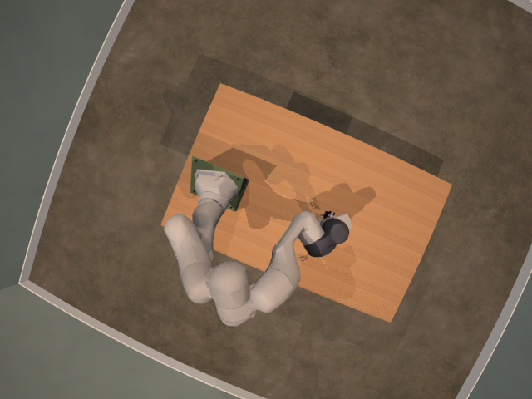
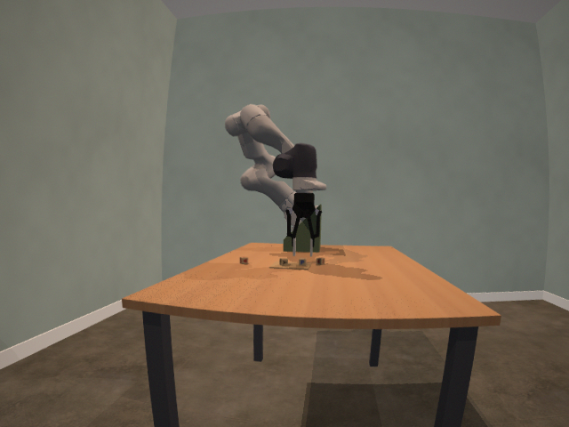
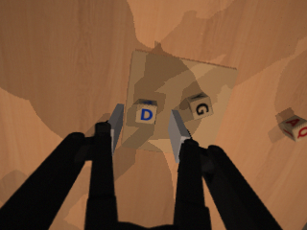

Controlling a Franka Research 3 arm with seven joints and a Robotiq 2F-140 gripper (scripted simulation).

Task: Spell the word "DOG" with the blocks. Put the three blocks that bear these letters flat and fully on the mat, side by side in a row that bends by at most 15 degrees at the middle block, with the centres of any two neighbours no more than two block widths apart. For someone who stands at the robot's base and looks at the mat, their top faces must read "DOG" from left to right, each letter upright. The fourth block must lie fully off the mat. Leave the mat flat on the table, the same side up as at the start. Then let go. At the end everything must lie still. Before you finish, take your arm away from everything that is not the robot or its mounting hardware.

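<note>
The mat is 7 cm below my hand, 4 cm to the right of it and 1 cm behind it. The rest, counted from my hand: G block (7 cm to the right, 5 cm below, 1 cm ahead).
</note>
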